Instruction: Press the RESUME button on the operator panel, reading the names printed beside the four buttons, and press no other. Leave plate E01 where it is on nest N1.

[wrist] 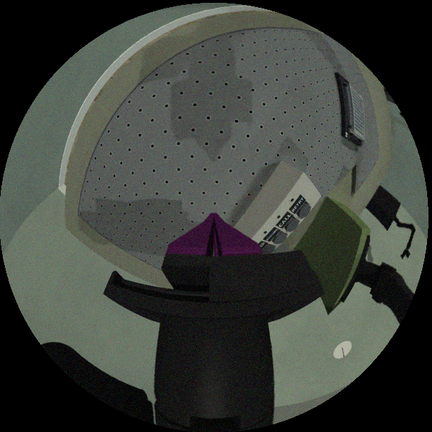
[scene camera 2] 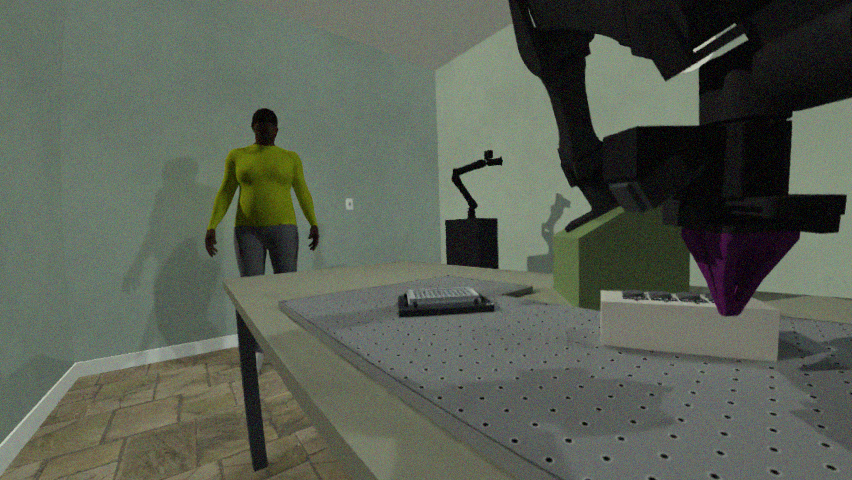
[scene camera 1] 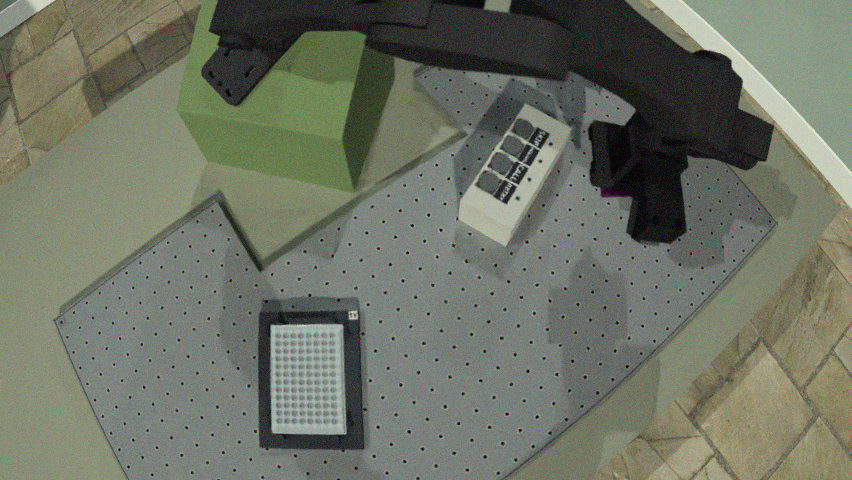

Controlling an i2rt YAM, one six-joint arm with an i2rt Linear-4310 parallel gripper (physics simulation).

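Where they show: gripper, between the fingertips: [scene camera 2: 729, 315] [scene camera 1: 603, 192]; arm's base, origin of its link: [scene camera 2: 610, 208] [scene camera 1: 273, 27].
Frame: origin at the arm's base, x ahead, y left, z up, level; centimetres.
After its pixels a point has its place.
The white operator panel [scene camera 1: 485, 221] {x 30.7, y 3.1, z -14.2 cm} [scene camera 2: 685, 333] {x 32.4, y 12.0, z -15.5 cm} [wrist: 260, 205] stands on the perforated board with four round dark buttons in a row. In scene camera 1, the top label reads SKIP and the lower two CALL and RETRY; the label between SKIP and CALL is too blurred to read. My gripper [scene camera 1: 615, 192] {x 39.2, y 14.8, z -11.5 cm} [scene camera 2: 730, 313] {x 39.2, y 14.8, z -11.5 cm} [wrist: 213, 217] is shut and empty, its magenta fingertips pointing down. It is beside the panel's label side, off the buttons; in scene camera 2 the tips overlap the panel's upper edge. White plate E01 [scene camera 1: 307, 381] {x 28.7, y -24.3, z -15.8 cm} [scene camera 2: 444, 293] {x 28.8, y -23.3, z -15.2 cm} sits on dark nest N1 [scene camera 1: 353, 381] {x 32.2, y -20.6, z -16.6 cm} [scene camera 2: 447, 310] {x 32.6, y -19.8, z -17.0 cm}.
A green block [scene camera 1: 268, 143] {x 5.9, y -8.2, z -10.2 cm} [scene camera 2: 626, 262] {x 10.8, y 4.0, z -10.3 cm} [wrist: 327, 240] bears the arm's base, behind the panel. The grey perforated board [scene camera 1: 429, 333] {x 34.4, y -10.4, z -17.8 cm} [scene camera 2: 506, 357] {x 43.0, y -4.2, z -17.8 cm} lies on the table. A person [scene camera 2: 265, 184] and a second arm on a black pedestal [scene camera 2: 471, 241] stand beyond the table.
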